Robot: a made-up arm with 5 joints.
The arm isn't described. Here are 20 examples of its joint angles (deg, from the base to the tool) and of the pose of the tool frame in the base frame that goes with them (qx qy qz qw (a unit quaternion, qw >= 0); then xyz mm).
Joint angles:
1: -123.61 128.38 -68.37 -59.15 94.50
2: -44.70 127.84 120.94 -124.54 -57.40
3: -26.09 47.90 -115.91 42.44 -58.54
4: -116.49 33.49 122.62 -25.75 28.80
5: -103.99 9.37 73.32 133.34 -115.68
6: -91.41 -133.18 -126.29 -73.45 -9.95
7: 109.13 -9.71 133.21 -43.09 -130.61
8: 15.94 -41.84 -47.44 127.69 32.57
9: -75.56 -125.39 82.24 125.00 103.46
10: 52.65 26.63 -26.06 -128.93 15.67
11: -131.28 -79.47 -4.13 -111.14 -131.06
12: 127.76 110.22 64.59 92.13 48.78
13: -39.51 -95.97 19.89 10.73 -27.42
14: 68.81 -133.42 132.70 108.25 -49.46
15: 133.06 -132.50 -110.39 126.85 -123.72
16: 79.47 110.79 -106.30 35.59 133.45
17: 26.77 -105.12 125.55 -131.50 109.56
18: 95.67 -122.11 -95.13 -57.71 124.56
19: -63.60 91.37 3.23 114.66 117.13
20: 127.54 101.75 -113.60 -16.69 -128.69
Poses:
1: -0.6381 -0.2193 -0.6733 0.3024 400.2 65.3 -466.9
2: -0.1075 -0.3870 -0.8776 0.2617 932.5 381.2 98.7
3: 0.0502 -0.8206 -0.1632 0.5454 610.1 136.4 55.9
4: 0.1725 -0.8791 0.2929 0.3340 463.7 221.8 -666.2
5: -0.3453 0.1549 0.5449 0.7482 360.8 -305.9 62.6
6: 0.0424 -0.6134 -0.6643 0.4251 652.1 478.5 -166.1
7: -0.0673 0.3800 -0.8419 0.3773 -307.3 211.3 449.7
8: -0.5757 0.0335 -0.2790 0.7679 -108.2 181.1 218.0
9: 0.3323 -0.1598 0.9119 0.1804 338.6 -105.9 -178.4
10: 0.5341 -0.3902 0.6008 0.4489 -446.7 -129.2 209.8
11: -0.2633 -0.3409 0.3679 0.8241 -60.1 -328.1 -200.3
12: -0.1072 0.4652 -0.5460 0.6885 -349.2 567.0 103.4
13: 0.5743 0.4921 -0.2457 0.6063 226.0 -102.1 692.4
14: -0.0836 -0.7085 0.6101 0.3446 230.8 -133.1 300.7
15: 0.5557 0.3729 -0.7308 0.1347 -314.2 158.0 507.6
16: 0.8475 -0.4558 0.2464 0.1152 -572.5 180.7 402.7
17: 0.9822 0.1562 -0.0688 0.0789 43.4 -136.1 552.7
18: 0.0255 0.8544 0.2993 0.4240 -206.0 188.3 528.0
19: 0.5113 -0.6541 -0.0945 0.5494 440.6 333.7 188.9
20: -0.1469 0.9674 -0.1793 0.1020 -200.1 110.5 139.0
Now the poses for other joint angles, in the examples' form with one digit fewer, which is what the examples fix.
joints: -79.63 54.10 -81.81 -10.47 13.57
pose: 0.011 0.023 0.551 0.834 153 -290 71
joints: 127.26 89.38 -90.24 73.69 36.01
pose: 0.502 0.262 0.734 0.374 -515 -345 33
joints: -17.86 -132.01 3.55 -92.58 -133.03
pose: -0.392 -0.827 -0.295 0.273 356 -98 73
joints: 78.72 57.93 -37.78 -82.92 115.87
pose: -0.586 -0.326 0.741 0.033 -363 -128 531
